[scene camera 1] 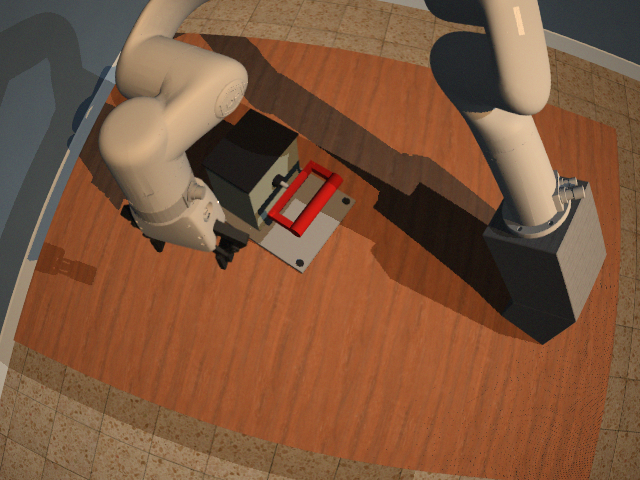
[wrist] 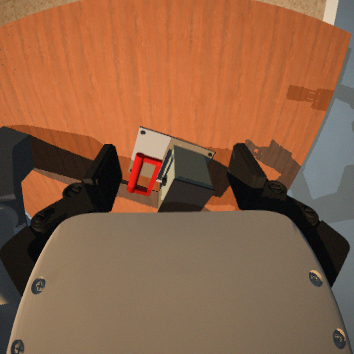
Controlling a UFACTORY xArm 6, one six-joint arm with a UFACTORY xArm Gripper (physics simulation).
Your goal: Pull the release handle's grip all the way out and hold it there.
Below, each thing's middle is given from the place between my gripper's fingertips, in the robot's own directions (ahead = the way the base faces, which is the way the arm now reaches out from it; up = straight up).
Labels:
Right now my hand is 5 cm past the light grey base plate (scene camera 1: 297, 252), 23 cm to the left of it and 34 cm above it.

